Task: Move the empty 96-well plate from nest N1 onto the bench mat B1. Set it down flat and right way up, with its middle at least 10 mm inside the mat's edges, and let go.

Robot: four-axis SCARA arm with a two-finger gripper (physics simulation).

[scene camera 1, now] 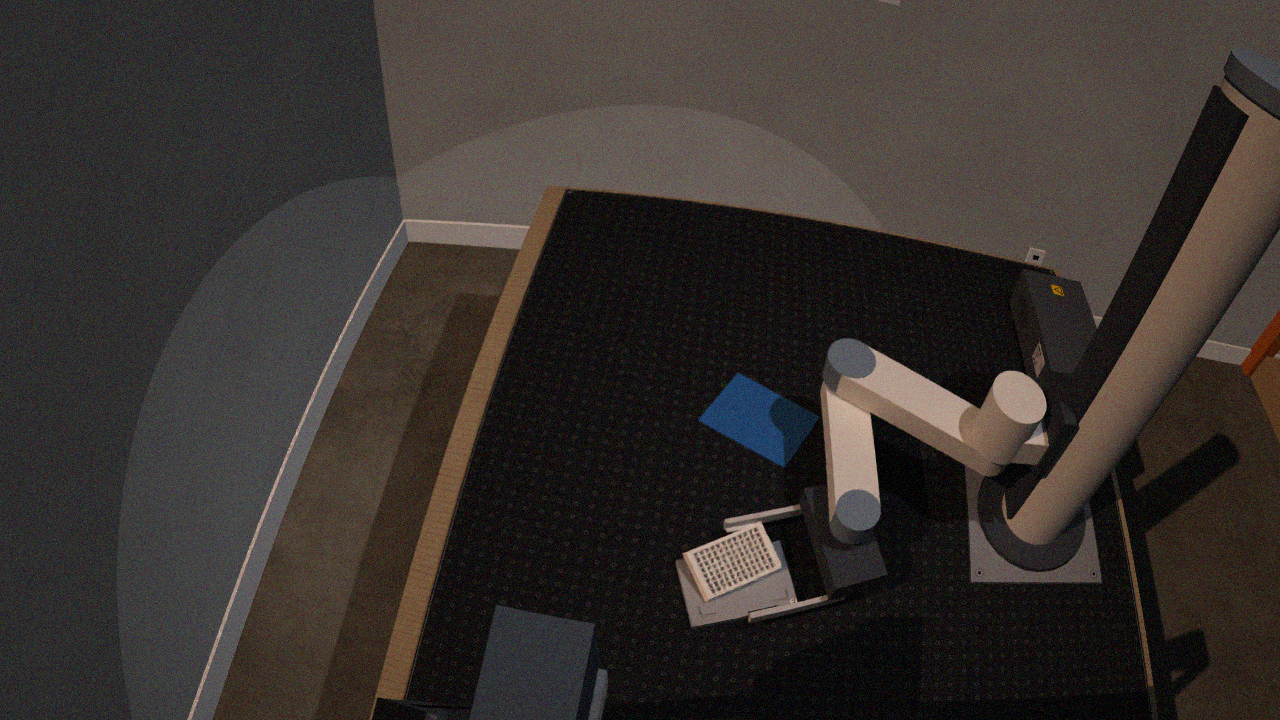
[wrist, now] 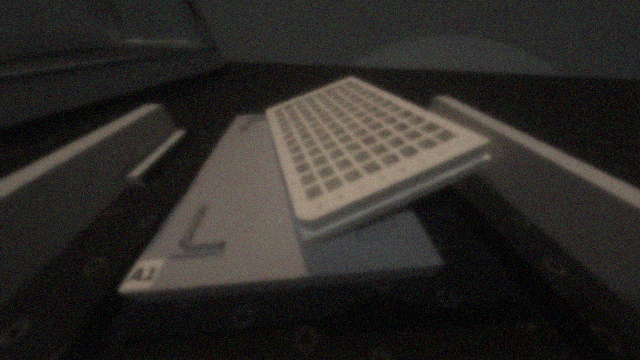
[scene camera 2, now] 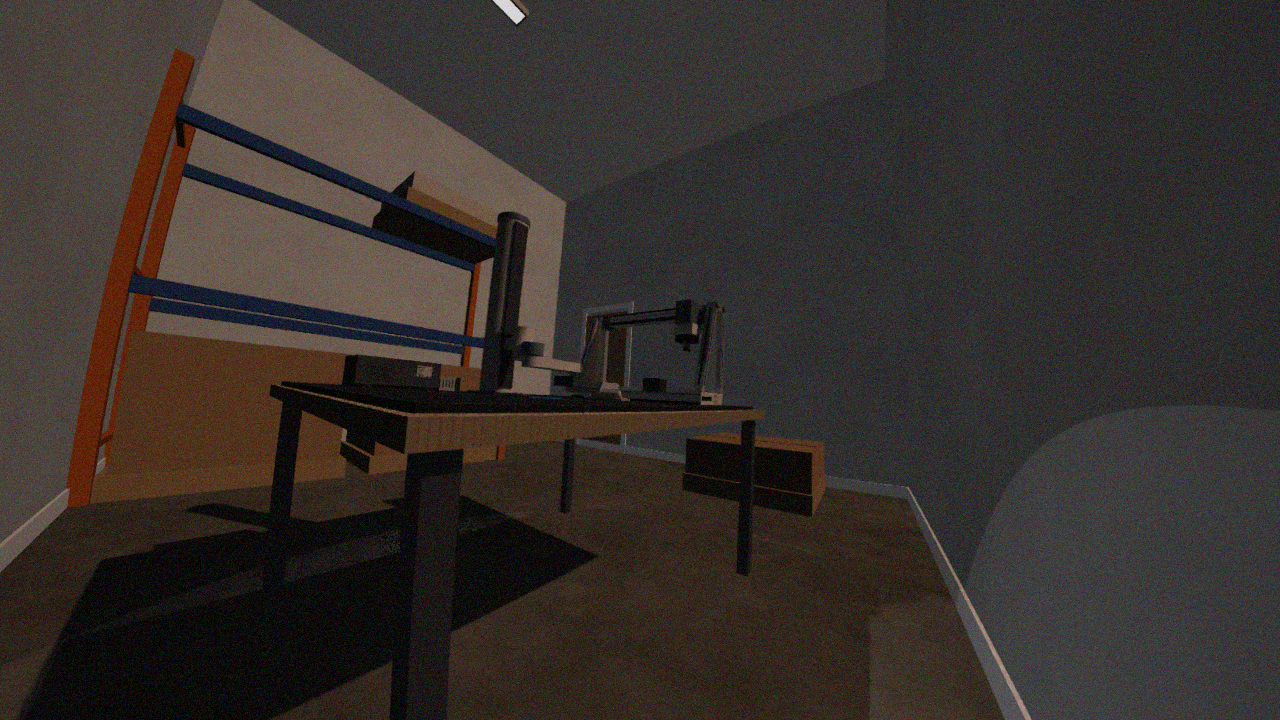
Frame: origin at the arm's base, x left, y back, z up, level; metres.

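Seen in the pictures: gripper, fingertip midpoint: (scene camera 1: pixel 737 571) (wrist: pixel 305 116); arm's base, link origin: (scene camera 1: pixel 1030 515).
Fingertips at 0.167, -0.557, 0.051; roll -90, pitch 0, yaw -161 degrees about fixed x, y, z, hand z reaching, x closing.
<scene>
Offsets run from my fingertips to a thing's middle, as dx, dy, dz. "spot": to the spot under its first point. Level surfaces: height alone.
The white 96-well plate {-0.021, -0.006, -0.009} (scene camera 1: pixel 732 561) (wrist: pixel 360 142) lies skewed over the grey nest N1 {+0.007, +0.005, -0.031} (scene camera 1: pixel 747 607) (wrist: pixel 235 200). In the wrist view it looks tilted, its right side raised towards the right finger and reaching past the nest's edge. Its wells face up. My gripper (scene camera 1: pixel 741 570) (wrist: pixel 305 116) is open, its fingers wide apart on either side of the plate. A gap shows between the left finger and the plate; whether the right finger touches the plate, I cannot tell. The blue bench mat B1 {dz -0.036} (scene camera 1: pixel 759 419) lies behind the nest, with no plate on it. Scene camera 2 does not show the plate clearly.
A blue-grey box-shaped device {spot: +0.344, -0.180, +0.450} (scene camera 1: pixel 535 662) stands at the front left of the table. The arm's column (scene camera 1: pixel 1154 358) (scene camera 2: pixel 506 304) stands at the right, with a dark box {spot: -0.576, +0.648, +0.077} (scene camera 1: pixel 1056 317) (scene camera 2: pixel 389 370) behind it. The arm's elbow (scene camera 1: pixel 850 360) is right of the mat.
</scene>
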